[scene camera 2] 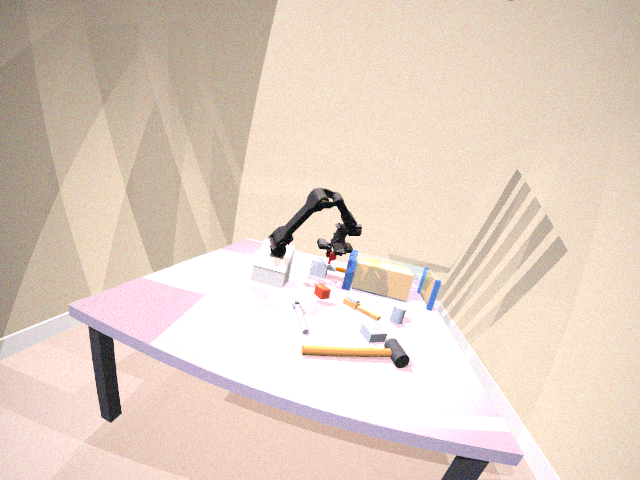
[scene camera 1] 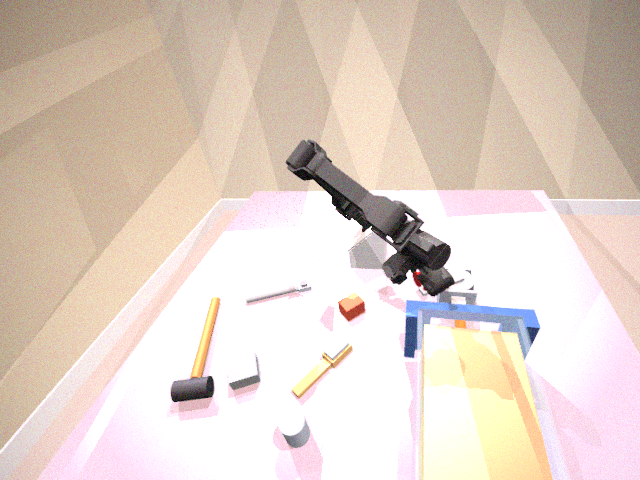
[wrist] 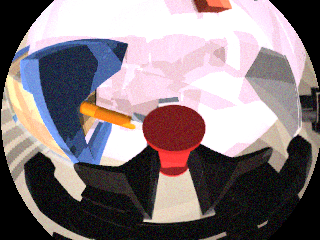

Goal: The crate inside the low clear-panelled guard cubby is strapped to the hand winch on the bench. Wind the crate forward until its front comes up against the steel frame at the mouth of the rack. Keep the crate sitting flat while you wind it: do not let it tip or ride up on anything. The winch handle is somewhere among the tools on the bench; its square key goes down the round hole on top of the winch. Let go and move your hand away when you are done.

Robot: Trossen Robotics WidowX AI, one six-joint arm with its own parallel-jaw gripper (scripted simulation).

Observation:
I see my gripper (scene camera 1: 431, 278), a red knob (wrist: 174, 130), a grey block (scene camera 1: 244, 370) and a hammer (scene camera 1: 196, 387).
The hammer shows as well in scene camera 2 (scene camera 2: 392, 349). My gripper shows as well in the wrist view (wrist: 171, 140). The wrist view misses the grey block: it is out of frame. The wrist view does not show the hammer: it is out of frame.

